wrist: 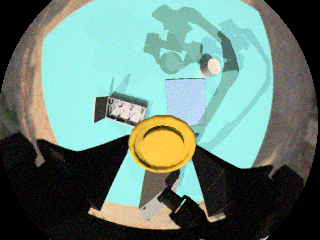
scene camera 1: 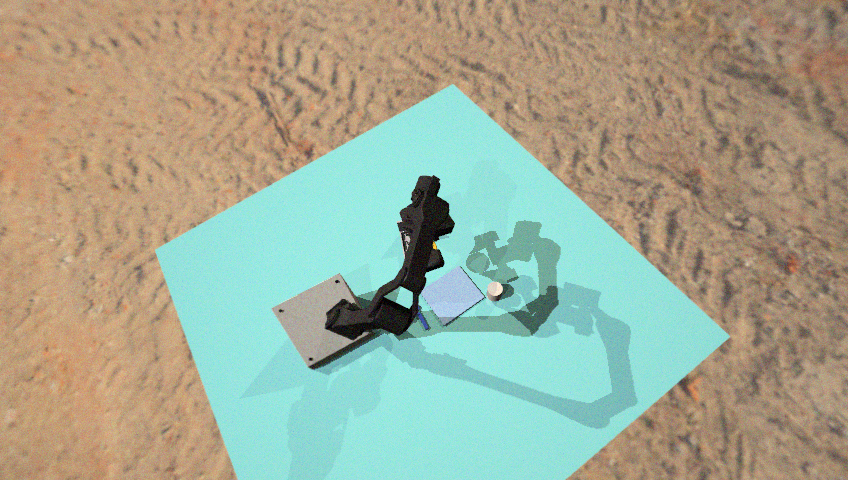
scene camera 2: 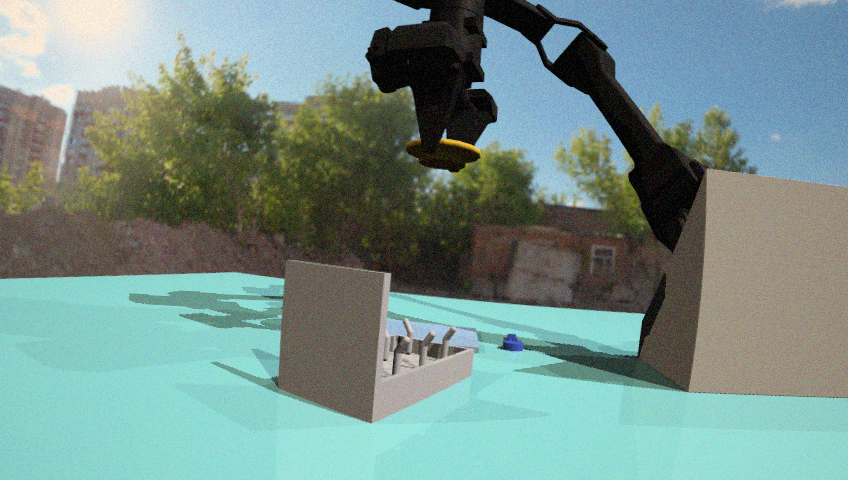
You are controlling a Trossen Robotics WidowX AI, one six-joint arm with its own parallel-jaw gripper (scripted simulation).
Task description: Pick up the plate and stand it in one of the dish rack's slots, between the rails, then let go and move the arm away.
Scene:
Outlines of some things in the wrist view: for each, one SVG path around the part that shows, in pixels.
The gripper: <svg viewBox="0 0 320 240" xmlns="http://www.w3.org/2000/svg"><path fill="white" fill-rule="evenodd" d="M0 141L5 171L17 199L33 223L51 240L261 240L263 237L265 239L271 236L283 223L305 185L305 179L301 179L301 176L287 165L276 169L271 179L268 173L271 173L271 169L273 171L275 165L241 169L196 144L192 164L195 165L197 179L203 192L204 205L207 208L205 211L208 212L208 217L224 213L225 217L212 223L183 229L127 227L111 223L88 212L91 208L97 211L103 208L105 197L111 191L109 188L120 171L124 157L128 155L128 141L131 136L121 136L119 139L79 152L61 145L59 147L39 137L37 148L44 157L44 163L40 164L40 167L35 164L35 144L32 145L24 133L16 132L16 135L8 135Z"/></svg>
A yellow plate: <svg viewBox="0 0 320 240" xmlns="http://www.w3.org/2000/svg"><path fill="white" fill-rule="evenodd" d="M131 129L131 133L129 133L131 137L129 137L128 141L129 155L133 157L136 164L148 169L148 171L177 171L185 163L188 163L193 153L195 153L195 132L193 132L192 128L189 128L185 121L177 119L175 116L152 116L149 119L140 121L135 128Z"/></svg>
A dish rack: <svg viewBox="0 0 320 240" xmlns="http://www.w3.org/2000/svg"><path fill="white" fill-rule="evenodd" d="M93 99L92 123L99 123L100 120L108 119L135 128L140 121L145 120L145 115L147 115L148 107L132 103L132 101L124 101L112 96L95 97Z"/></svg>

